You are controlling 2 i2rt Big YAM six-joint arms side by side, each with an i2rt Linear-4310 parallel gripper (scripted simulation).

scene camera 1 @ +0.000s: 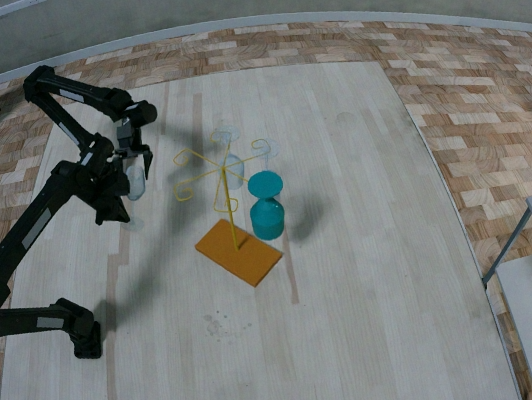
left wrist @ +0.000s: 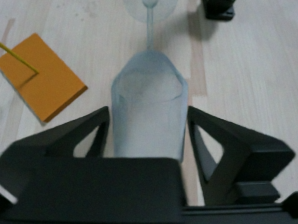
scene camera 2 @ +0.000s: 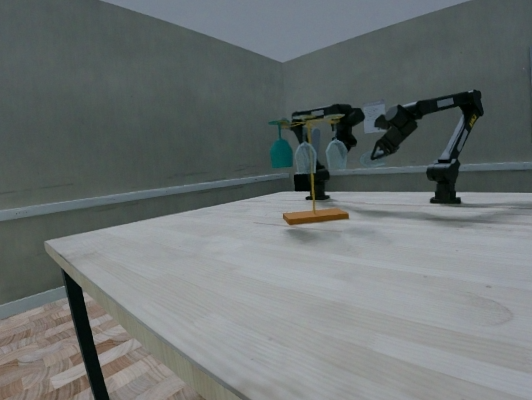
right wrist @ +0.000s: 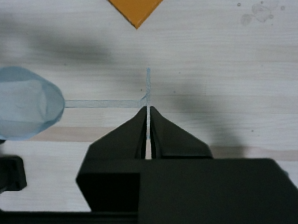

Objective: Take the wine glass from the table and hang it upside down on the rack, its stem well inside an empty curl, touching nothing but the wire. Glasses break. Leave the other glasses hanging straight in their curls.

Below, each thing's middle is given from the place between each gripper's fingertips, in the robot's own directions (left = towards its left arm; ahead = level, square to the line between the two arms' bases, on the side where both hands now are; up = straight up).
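Labels:
From my left hand, the yellow wire rack [scene camera 1: 251,260] is 270 mm ahead, 140 mm to the right and 30 mm below. The teal glass [scene camera 1: 267,215] stands 360 mm ahead of that same left hand, 210 mm to the right of it and 80 mm above it. As for the clear wine glass [scene camera 1: 135,173], my left gripper is 10 mm above it and 70 mm to the left of it.
Counting from my right hand instead, I find the yellow wire rack 280 mm ahead, 10 mm to the left and 40 mm below, while the teal glass is 370 mm ahead, 60 mm to the right and 70 mm above. The clear wine glass is 10 mm ahead of my right hand, 80 mm to the left of it and 20 mm below it.

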